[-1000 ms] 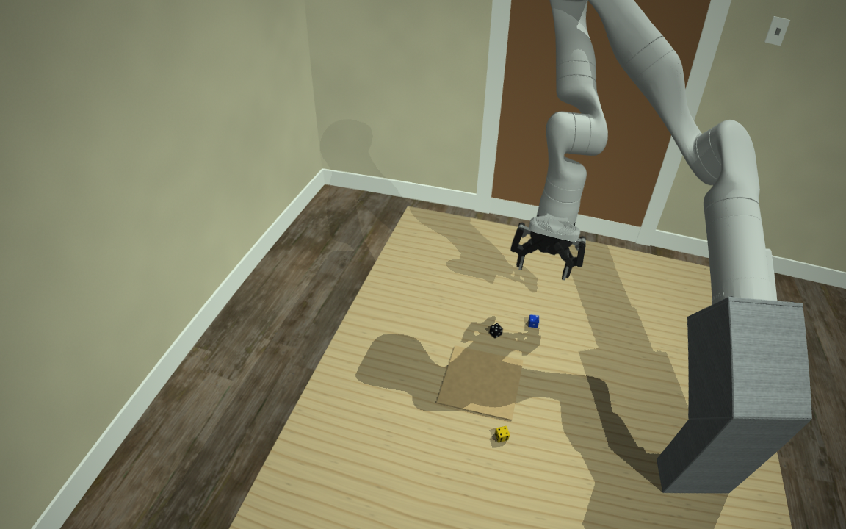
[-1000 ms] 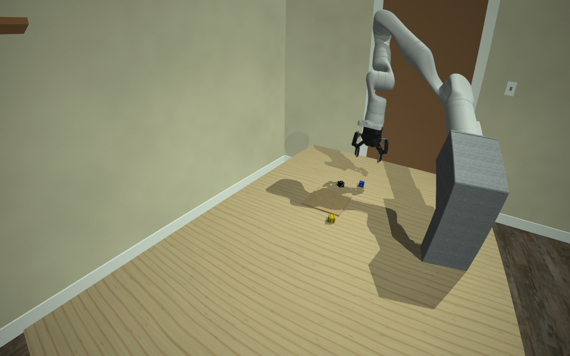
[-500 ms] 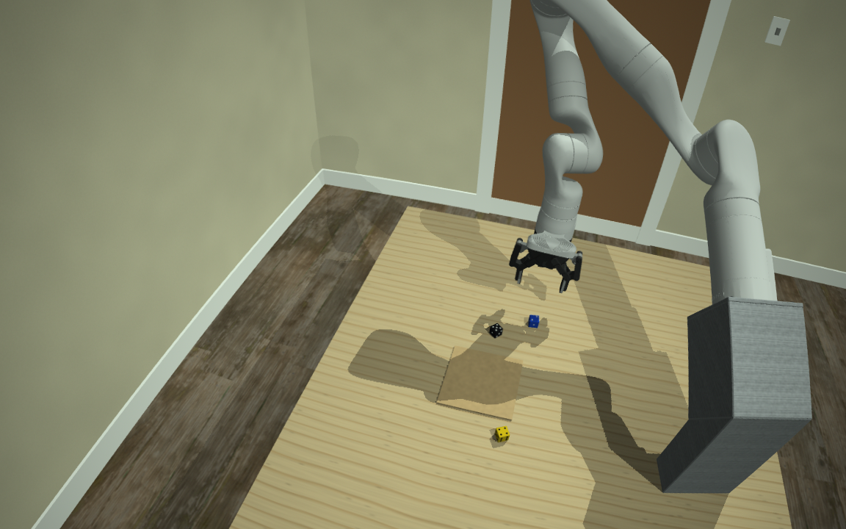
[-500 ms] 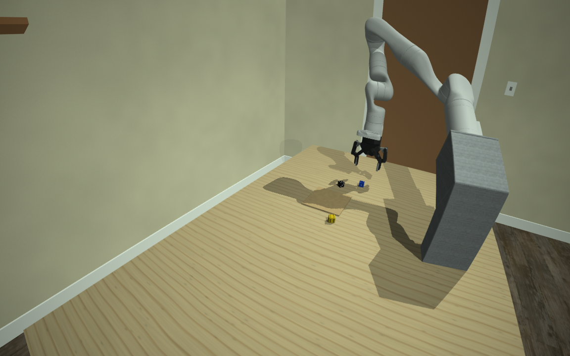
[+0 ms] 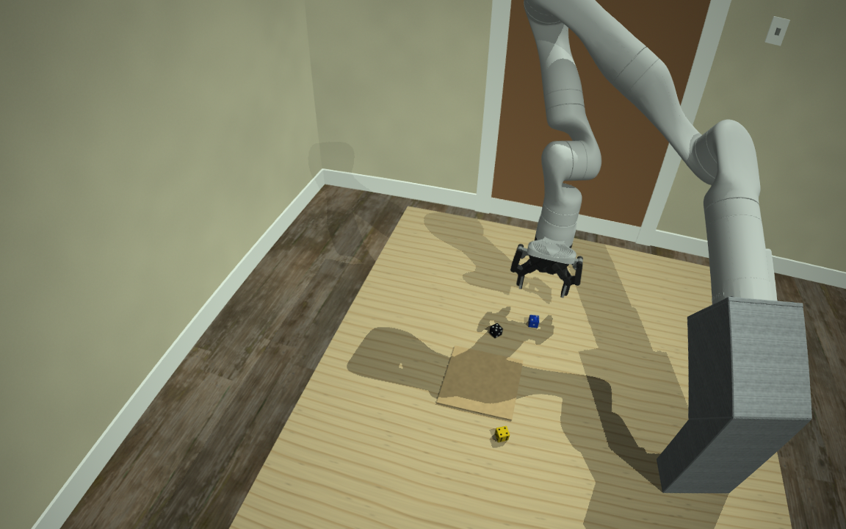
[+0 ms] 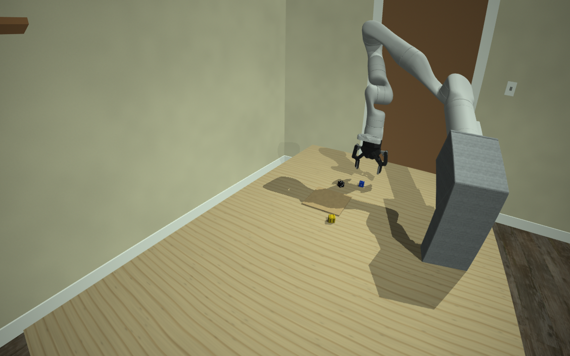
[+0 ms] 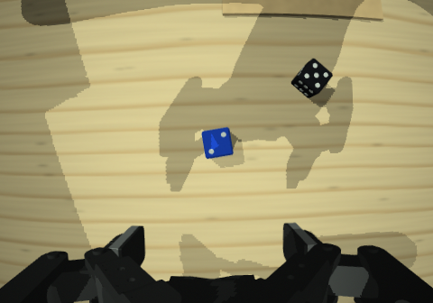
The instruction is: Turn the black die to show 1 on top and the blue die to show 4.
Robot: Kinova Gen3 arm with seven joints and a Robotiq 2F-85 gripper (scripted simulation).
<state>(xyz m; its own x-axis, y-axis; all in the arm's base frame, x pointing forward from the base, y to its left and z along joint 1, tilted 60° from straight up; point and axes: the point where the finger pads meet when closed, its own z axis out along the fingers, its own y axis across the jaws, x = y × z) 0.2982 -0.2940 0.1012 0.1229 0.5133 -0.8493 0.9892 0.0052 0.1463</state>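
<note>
Now: hand 90 mm short of the black die, 100 mm to the right of it and 40 mm above it. The rest, counted from my hand: yellow die (60 mm ahead, 340 mm to the left, 40 mm below); tan mat (110 mm ahead, 220 mm to the left, 50 mm below); blue die (10 mm ahead, 60 mm to the left, 40 mm below).
</note>
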